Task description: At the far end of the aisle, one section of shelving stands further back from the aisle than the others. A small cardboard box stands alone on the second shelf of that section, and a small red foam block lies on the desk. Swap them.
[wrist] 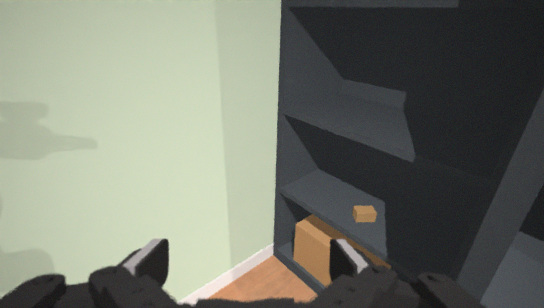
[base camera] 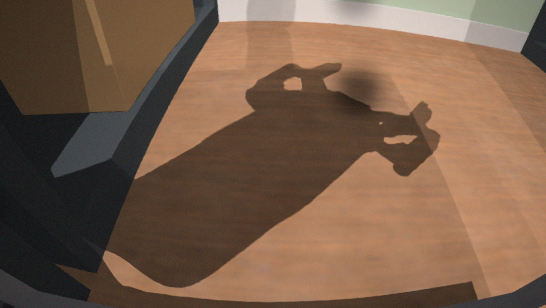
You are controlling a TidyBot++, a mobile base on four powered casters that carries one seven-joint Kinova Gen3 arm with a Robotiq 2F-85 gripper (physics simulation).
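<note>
The small cardboard box stands alone on a lower shelf of the dark shelving section at the right of the wrist view, above a large box. My gripper is open, with its two fingers wide apart at the bottom of the wrist view and nothing between them. The small box is beyond and above the right finger in that view, apart from it. The red foam block and the desk do not show in either view.
A large cardboard box stands on the bottom shelf. An upright divides this section from the one at the right. A green wall is at the left. In the base view a large carton sits on shelving at the left, and the arm's shadow falls on the wooden floor.
</note>
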